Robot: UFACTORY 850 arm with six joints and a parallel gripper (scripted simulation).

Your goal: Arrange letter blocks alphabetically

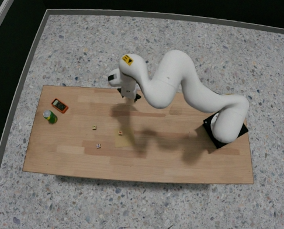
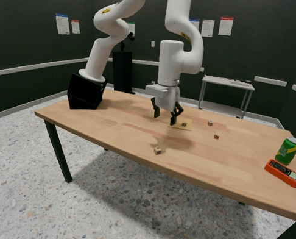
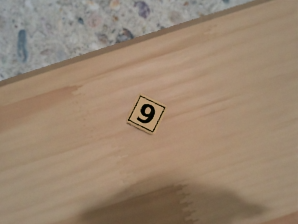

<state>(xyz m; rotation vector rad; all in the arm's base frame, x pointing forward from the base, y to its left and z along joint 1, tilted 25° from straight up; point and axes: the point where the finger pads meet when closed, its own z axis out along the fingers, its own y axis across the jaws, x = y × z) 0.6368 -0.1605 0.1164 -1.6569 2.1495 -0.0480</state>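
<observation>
Right now the tan mat is 250 mm to the left of my hand and 130 mm below it. Round my hand: green can 550 mm ahead, 210 mm to the left, 70 mm below; orange meter 530 mm ahead, 120 mm below, 90 mm to the left.
</observation>
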